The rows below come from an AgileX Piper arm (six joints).
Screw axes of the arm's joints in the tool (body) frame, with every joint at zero. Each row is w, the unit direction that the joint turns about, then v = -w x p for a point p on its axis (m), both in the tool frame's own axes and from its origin. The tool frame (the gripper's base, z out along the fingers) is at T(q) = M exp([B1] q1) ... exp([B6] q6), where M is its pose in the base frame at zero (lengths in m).
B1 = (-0.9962, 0, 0.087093, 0.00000, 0.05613, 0.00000)
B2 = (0, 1, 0, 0.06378, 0.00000, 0.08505)
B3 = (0, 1, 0, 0.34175, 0.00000, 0.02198)
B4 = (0, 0, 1, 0.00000, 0.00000, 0.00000)
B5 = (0, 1, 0, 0.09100, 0.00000, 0.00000)
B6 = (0, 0, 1, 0.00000, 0.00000, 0.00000)
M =
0.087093 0 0.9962 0.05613
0 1 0 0.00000
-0.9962 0 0.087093 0.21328
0 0 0 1
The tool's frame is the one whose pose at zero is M.
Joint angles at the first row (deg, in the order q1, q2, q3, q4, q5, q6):
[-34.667 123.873 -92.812 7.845 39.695 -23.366]
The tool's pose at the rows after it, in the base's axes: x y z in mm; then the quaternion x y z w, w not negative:
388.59 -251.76 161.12 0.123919 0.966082 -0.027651 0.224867
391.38 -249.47 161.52 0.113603 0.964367 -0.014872 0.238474
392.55 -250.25 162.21 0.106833 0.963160 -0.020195 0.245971
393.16 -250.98 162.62 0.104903 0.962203 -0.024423 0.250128
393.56 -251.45 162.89 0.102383 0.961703 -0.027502 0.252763
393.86 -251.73 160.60 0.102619 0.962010 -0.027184 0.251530
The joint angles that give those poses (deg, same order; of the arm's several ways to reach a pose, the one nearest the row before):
[-34.667 124.242 -92.811 13.917 39.645 -28.909]
[-34.666 124.330 -92.813 17.598 39.311 -32.511]
[-34.666 124.329 -92.810 18.009 38.351 -33.697]
[-34.667 124.329 -92.809 18.009 37.699 -34.008]
[-34.666 124.330 -92.811 18.008 37.277 -34.359]
[-34.666 124.623 -92.812 18.008 37.131 -34.386]

